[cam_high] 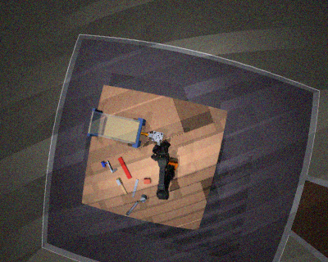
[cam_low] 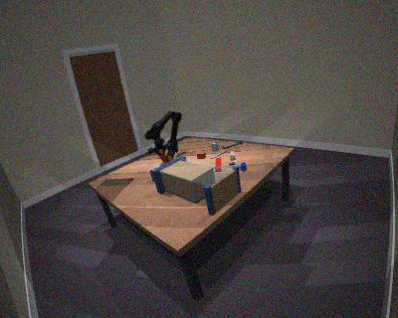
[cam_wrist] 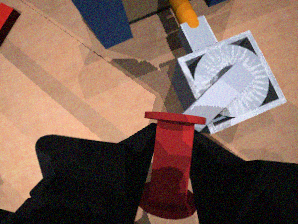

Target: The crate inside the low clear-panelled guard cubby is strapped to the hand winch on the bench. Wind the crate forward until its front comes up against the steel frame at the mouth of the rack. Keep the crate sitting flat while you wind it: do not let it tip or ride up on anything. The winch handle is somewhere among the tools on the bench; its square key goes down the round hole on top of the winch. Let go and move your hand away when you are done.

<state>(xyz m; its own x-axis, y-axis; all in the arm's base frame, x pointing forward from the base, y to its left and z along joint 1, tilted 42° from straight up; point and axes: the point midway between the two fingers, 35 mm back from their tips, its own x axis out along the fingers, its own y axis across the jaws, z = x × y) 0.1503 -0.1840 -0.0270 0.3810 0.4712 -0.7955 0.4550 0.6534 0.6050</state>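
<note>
Now: gripper tip 3 cm to the left of the red-knobbed winch handle and 3 cm above it. Round my gripper tip: blue frame (19 cm ahead, 8 cm to the right, 3 cm below); then grey hand winch (10 cm below, 9 cm to the right, 1 cm ahead); then red knob (2 cm behind, 1 cm to the left).
</note>
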